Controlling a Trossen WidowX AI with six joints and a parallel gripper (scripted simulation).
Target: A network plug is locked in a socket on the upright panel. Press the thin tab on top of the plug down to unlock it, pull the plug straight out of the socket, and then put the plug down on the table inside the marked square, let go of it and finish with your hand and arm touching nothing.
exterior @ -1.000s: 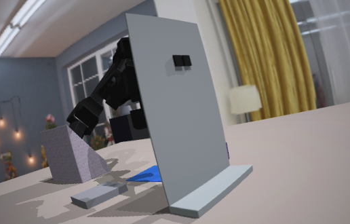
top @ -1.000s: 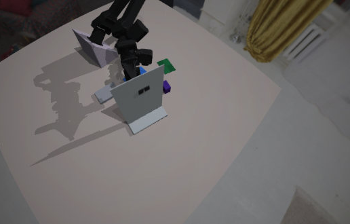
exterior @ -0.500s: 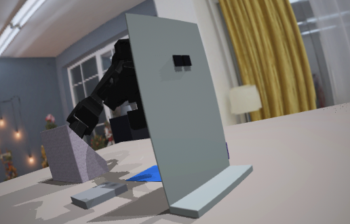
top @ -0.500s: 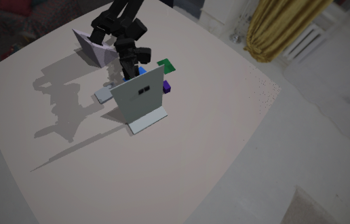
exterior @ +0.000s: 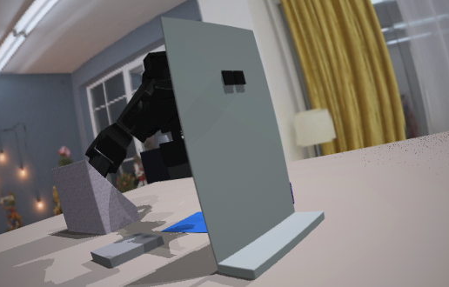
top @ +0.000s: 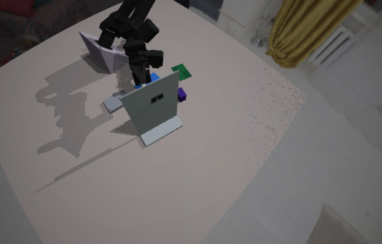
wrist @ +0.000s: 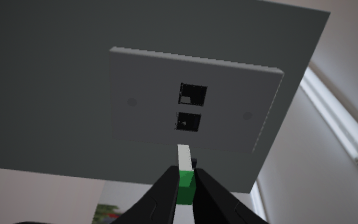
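The blue marked square lies 110 mm behind my gripper tip, 90 mm to the left of it and 210 mm below it. Also, from my gripper tip: green network plug (right at my gripper tip); then grey panel (70 mm ahead, 80 mm below); then purple block (20 mm ahead, 150 mm to the left, 190 mm below).
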